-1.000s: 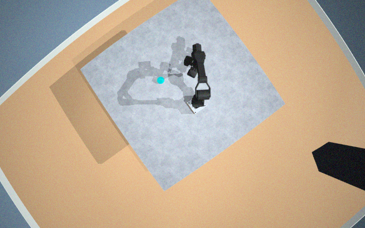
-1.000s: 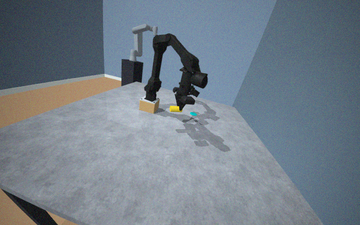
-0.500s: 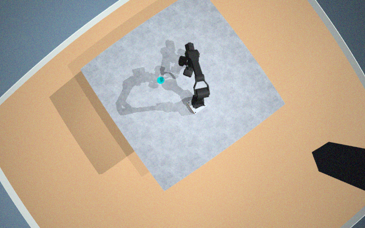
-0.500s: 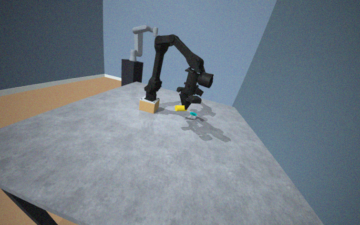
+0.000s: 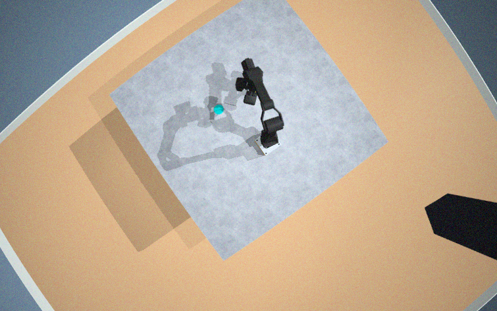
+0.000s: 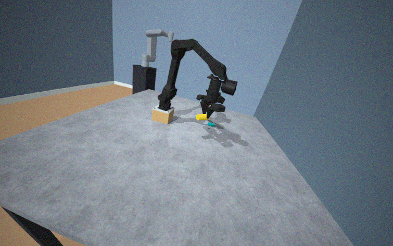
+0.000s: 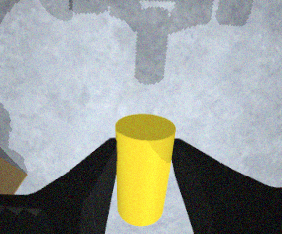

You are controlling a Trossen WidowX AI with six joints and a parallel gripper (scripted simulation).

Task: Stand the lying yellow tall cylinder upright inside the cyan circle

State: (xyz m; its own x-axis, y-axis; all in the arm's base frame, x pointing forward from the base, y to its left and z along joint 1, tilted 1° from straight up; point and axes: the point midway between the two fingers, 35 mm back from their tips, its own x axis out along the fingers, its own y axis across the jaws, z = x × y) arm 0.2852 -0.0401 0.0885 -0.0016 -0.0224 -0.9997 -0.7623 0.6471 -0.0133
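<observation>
My gripper tip is 20 mm short of the cyan circle, 220 mm to the right of it and 130 mm above it. The rest, counted from my gripper tip: yellow tall cylinder 10 mm behind, 20 mm to the right.
</observation>
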